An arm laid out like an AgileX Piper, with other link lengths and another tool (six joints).
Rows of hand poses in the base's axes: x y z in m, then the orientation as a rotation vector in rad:
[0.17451, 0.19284, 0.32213, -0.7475, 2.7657, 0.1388]
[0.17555, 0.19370, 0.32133, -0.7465, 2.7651, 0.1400]
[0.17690, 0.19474, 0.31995, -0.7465, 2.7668, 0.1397]
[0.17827, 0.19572, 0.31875, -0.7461, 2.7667, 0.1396]
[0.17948, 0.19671, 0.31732, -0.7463, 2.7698, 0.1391]
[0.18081, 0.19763, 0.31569, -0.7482, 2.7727, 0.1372]
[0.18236, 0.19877, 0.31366, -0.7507, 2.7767, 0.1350]
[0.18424, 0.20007, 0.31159, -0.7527, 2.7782, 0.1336]
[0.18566, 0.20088, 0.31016, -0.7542, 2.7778, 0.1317]
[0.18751, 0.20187, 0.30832, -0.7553, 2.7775, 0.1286]
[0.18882, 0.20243, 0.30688, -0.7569, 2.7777, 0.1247]
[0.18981, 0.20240, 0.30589, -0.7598, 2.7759, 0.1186]
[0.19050, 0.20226, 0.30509, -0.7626, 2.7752, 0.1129]
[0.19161, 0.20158, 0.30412, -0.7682, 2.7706, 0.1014]
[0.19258, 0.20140, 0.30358, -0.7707, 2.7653, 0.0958]
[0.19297, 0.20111, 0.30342, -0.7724, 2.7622, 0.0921]
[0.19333, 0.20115, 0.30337, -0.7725, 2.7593, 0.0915]
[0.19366, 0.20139, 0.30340, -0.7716, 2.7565, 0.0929]
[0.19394, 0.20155, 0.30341, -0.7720, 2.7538, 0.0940]
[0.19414, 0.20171, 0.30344, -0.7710, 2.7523, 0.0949]
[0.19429, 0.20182, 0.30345, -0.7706, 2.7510, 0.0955]
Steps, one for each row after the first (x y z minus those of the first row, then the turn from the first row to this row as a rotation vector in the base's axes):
[0.00104, 0.00086, -0.00080, 0.0011, -0.0005, -0.0005]
[0.00239, 0.00190, -0.00218, 0.0005, 0.0010, -0.0007]
[0.00376, 0.00288, -0.00338, 0.0005, 0.0008, -0.0010]
[0.00497, 0.00387, -0.00481, -0.0007, 0.0037, -0.0013]
[0.00630, 0.00479, -0.00644, -0.0030, 0.0063, -0.0006]
[0.00785, 0.00593, -0.00847, -0.0058, 0.0101, 0.0003]
[0.00973, 0.00723, -0.01054, -0.0074, 0.0116, 0.0013]
[0.01115, 0.00804, -0.01197, -0.0088, 0.0111, 0.0022]
[0.01300, 0.00903, -0.01381, -0.0109, 0.0103, 0.0026]
[0.01431, 0.00959, -0.01525, -0.0137, 0.0100, 0.0033]
[0.01530, 0.00956, -0.01624, -0.0176, 0.0076, 0.0049]
[0.01599, 0.00942, -0.01704, -0.0216, 0.0063, 0.0063]
[0.01710, 0.00874, -0.01801, -0.0288, 0.0007, 0.0096]
[0.01807, 0.00856, -0.01855, -0.0315, -0.0050, 0.0115]
[0.01846, 0.00827, -0.01871, -0.0333, -0.0083, 0.0127]
[0.01882, 0.00831, -0.01876, -0.0330, -0.0111, 0.0131]
[0.01915, 0.00855, -0.01873, -0.0313, -0.0136, 0.0131]
[0.01943, 0.00871, -0.01872, -0.0299, -0.0159, 0.0138]
[0.01963, 0.00887, -0.01869, -0.0288, -0.0173, 0.0134]
[0.01978, 0.00898, -0.01868, -0.0280, -0.0185, 0.0134]

